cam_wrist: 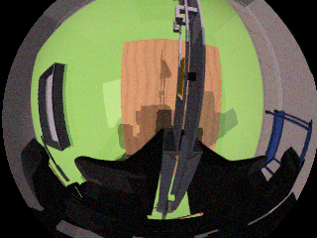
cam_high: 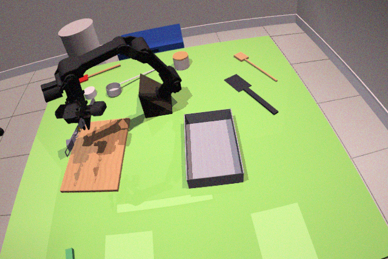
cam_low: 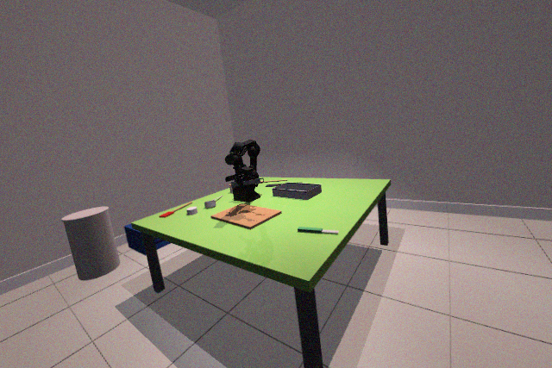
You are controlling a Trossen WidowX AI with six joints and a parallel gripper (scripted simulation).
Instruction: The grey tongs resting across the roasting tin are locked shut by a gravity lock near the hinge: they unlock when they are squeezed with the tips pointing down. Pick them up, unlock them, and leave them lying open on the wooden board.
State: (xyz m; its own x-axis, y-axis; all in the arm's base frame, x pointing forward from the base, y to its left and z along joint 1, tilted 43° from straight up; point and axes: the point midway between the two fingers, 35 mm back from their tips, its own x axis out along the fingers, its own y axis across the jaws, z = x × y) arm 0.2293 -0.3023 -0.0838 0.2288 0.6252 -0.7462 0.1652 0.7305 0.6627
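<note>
The wooden board is 1 cm behind my gripper tip, 2 cm to the right of it and 14 cm below it. Round my gripper tip: dark roasting tin: 8 cm ahead, 43 cm to the left, 12 cm below; then wood-topped pot: 50 cm behind, 39 cm to the left, 12 cm below; then red-handled tool: 59 cm behind, 11 cm to the right, 14 cm below.
</note>
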